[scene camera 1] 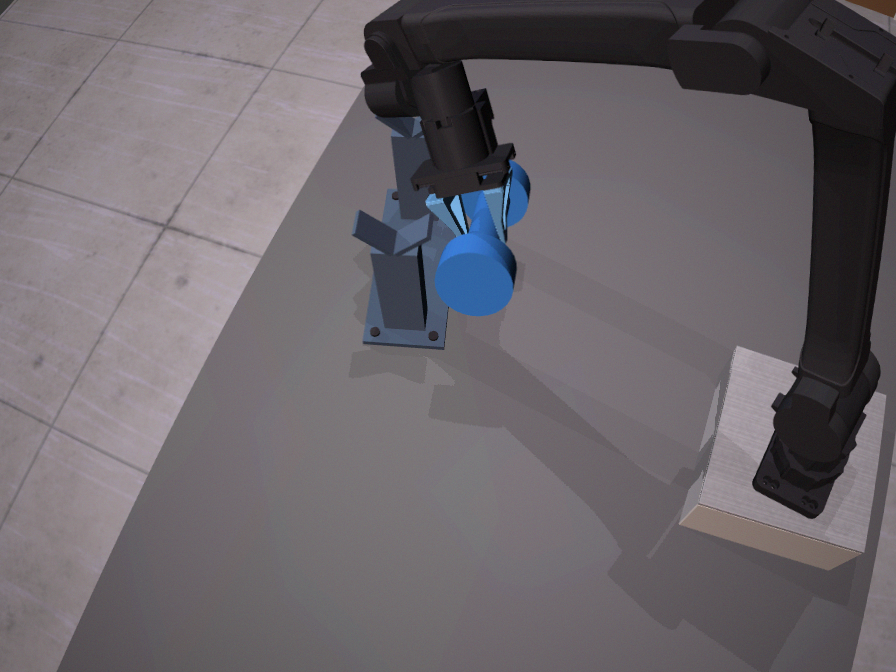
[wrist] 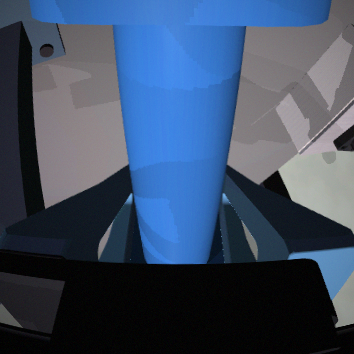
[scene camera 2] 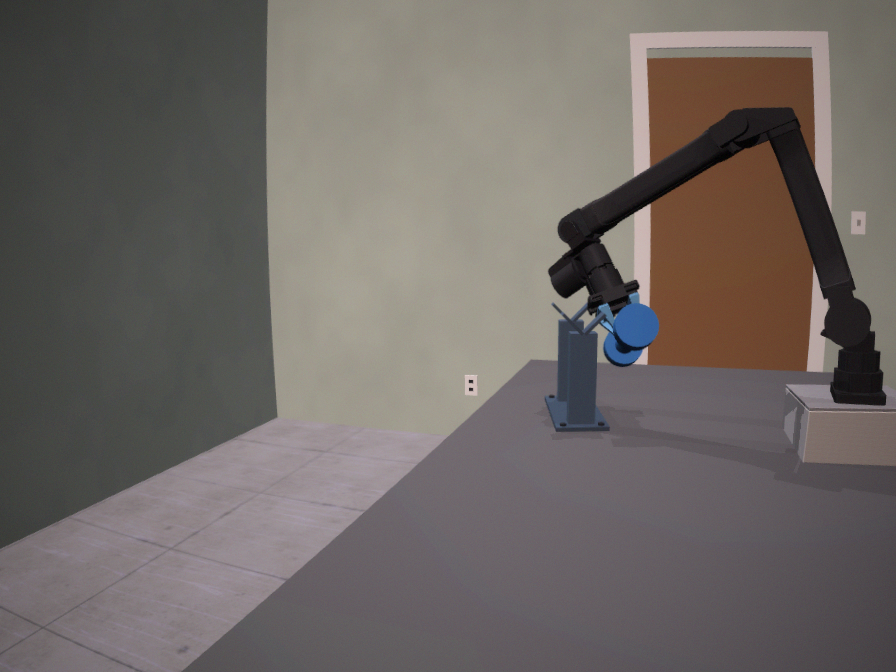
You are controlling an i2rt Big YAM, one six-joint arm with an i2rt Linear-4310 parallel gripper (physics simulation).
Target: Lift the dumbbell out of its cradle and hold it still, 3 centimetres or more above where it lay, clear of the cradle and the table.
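Seen in the pictures: gripper, fingertip midpoint: [wrist: 177, 175]; arm's base, origin of the base link: [scene camera 1: 801, 459] [scene camera 2: 856, 397].
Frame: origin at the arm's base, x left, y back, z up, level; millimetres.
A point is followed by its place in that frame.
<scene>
The blue dumbbell [scene camera 1: 475, 278] @(y -393, x 52, z 117 mm) [scene camera 2: 636, 325] @(y -394, x 57, z 107 mm) [wrist: 180, 115] @(y -447, x -63, z 75 mm) hangs in the air above the table, to the right of the cradle in both scene views. In scene camera 2 its far head looks lower than its near head. The slate-blue cradle [scene camera 1: 396, 289] @(y -494, x 56, z 13 mm) [scene camera 2: 581, 379] @(y -494, x 57, z 2 mm) stands on the table with its V-shaped rests unoccupied. My gripper [scene camera 1: 484, 231] @(y -418, x -14, z 69 mm) [wrist: 177, 175] @(y -418, x -14, z 69 mm) is shut on the dumbbell's handle between the two heads. Its left finger is close to the cradle's rests in scene camera 2; whether they touch is unclear. The handle's part nearest the palm is hidden in the wrist view.
The arm's base stands on a pale block [scene camera 1: 730, 441] @(y -85, x 21, z -2 mm) [scene camera 2: 846, 435] @(y -20, x 90, z -43 mm) at the right of the grey table [scene camera 1: 325, 542] @(y -424, x 327, z -92 mm) [scene camera 2: 578, 564] @(y -333, x 543, z -92 mm). The table's left edge runs beside the cradle, with tiled floor beyond. A brown door [scene camera 2: 730, 217] is in the back wall.
</scene>
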